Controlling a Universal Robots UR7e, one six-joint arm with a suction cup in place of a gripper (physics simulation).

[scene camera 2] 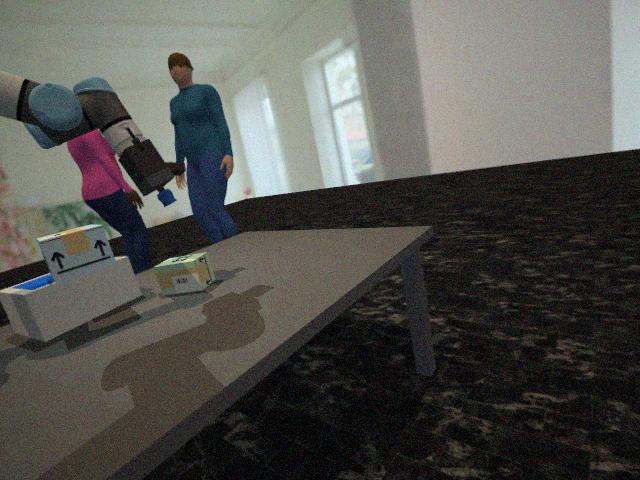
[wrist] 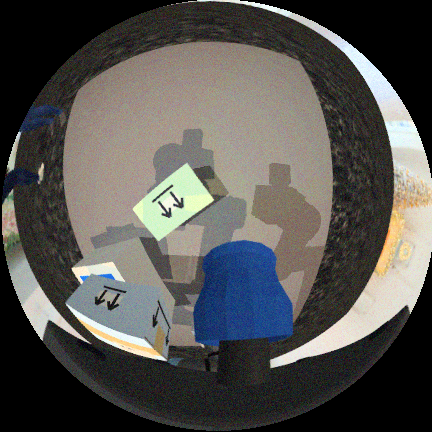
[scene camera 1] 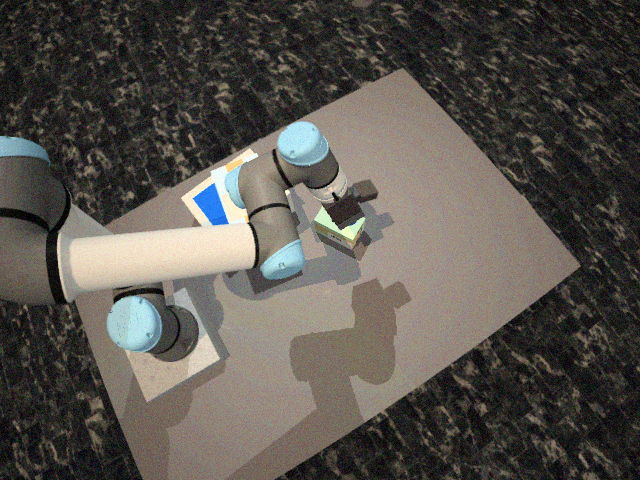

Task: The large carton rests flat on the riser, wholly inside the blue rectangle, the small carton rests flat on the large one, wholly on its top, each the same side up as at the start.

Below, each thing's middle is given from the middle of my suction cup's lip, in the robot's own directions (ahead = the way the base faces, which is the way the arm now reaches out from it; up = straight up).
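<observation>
Measured from the large carton point(scene camera 1: 234, 214), my suction cup is 180 mm to the right, 210 mm past it and 80 mm above it. The white riser point(scene camera 2: 44, 310) is 240 mm to the left of my suction cup, 250 mm behind it and 190 mm below it.
</observation>
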